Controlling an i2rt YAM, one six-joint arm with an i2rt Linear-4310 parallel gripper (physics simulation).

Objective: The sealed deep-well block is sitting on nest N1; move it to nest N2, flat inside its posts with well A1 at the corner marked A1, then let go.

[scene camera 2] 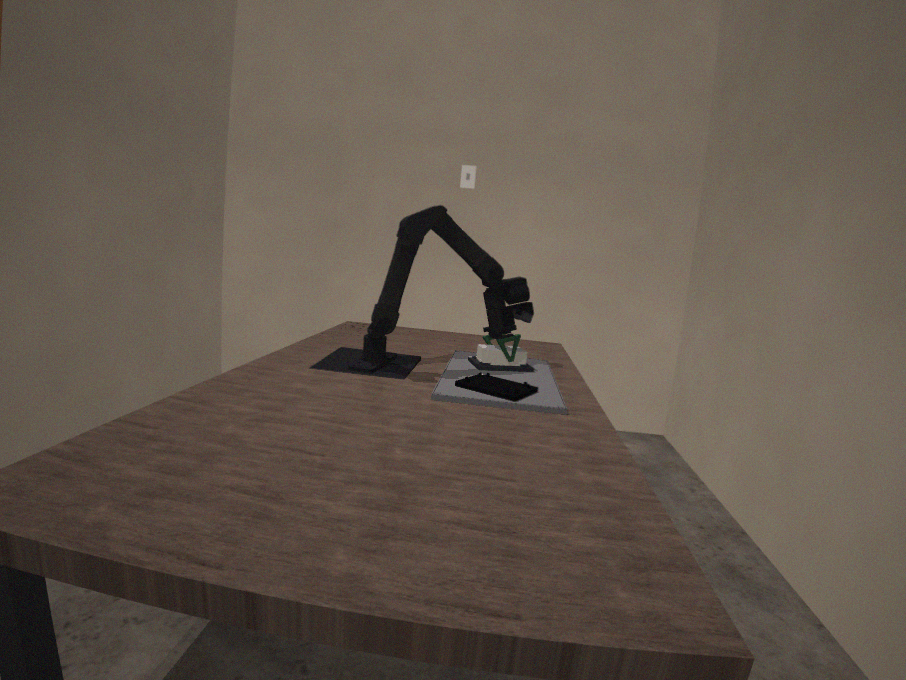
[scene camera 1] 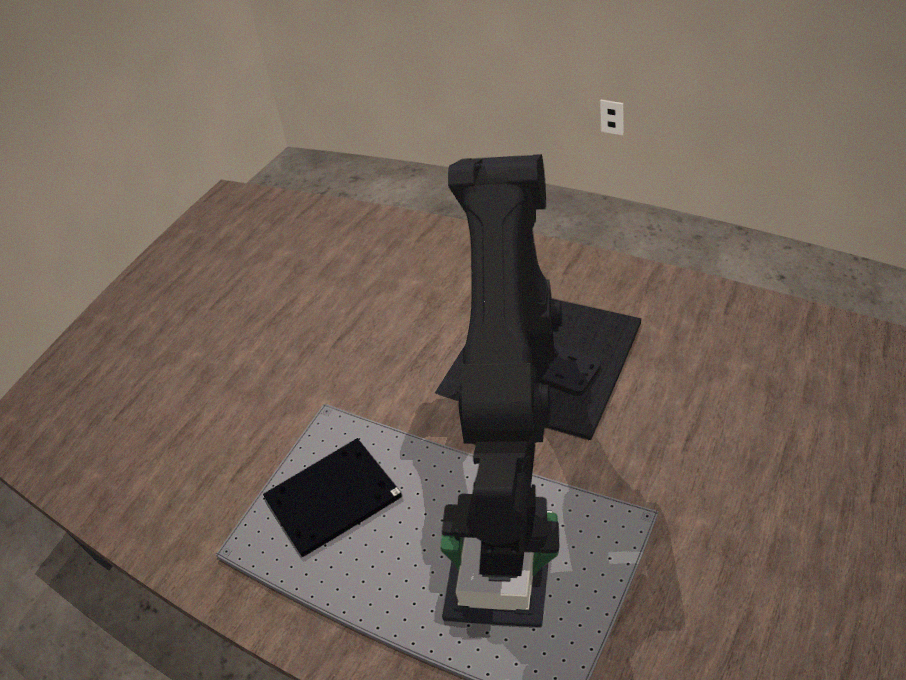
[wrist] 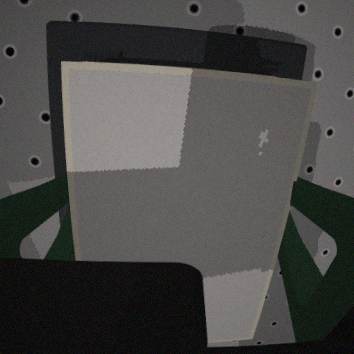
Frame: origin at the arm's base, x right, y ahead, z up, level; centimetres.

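Seen in the pictures: gripper, fingertip midpoint: [scene camera 2: 505, 359] [wrist: 177, 177]; arm's base at its link origin: [scene camera 2: 373, 362] [scene camera 1: 535, 360].
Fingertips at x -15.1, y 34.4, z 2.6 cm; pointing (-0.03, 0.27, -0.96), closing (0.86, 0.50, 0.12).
Pixels of each thing's middle, then the offset from my fingertips to it.
- sealed deep-well block at the middle of its body: [wrist: 176, 214] [scene camera 1: 498, 556] [scene camera 2: 501, 355] dx +0.5, dy -1.2, dz +1.4 cm
- nest N1 at the middle of its body: [wrist: 172, 193] [scene camera 1: 499, 564] [scene camera 2: 500, 363] dx +0.6, dy -1.2, dz -1.0 cm
- Nest N2 at the middle of its body: [scene camera 1: 329, 493] [scene camera 2: 497, 384] dx +26.2, dy +1.7, dz -0.8 cm
- small white mark at the middle of its body: [scene camera 1: 395, 491] dx +18.5, dy -3.5, dz -0.7 cm
- grey perforated plate at the middle of its body: [wrist: 304, 225] [scene camera 1: 429, 544] [scene camera 2: 499, 376] dx +10.4, dy +0.3, dz -2.5 cm
The sealed deep-well block [scene camera 1: 493, 596] [scene camera 2: 491, 354] [wrist: 150, 215], pale with a flat grey-white top, sits in nest N1 [scene camera 1: 493, 617] [wrist: 125, 42], a dark base. My gripper [scene camera 1: 499, 567] [scene camera 2: 504, 354] [wrist: 177, 177] points down over the block, its green fingers against the block's two opposite sides; it is shut on the block. The wrist view shows both fingers at the side edges, and a black part hides the block's near left corner. Nest N2 [scene camera 1: 332, 497] [scene camera 2: 497, 387] is a black plate with low posts, turned at an angle. A small white mark [scene camera 1: 395, 491] is at its right corner.
Both nests stand on a grey perforated plate [scene camera 1: 409, 600] [scene camera 2: 442, 387] [wrist: 20, 85]. The arm's base stands on a dark mat [scene camera 1: 622, 336] [scene camera 2: 336, 358] behind the plate. The wooden table's edge runs close to the plate's front.
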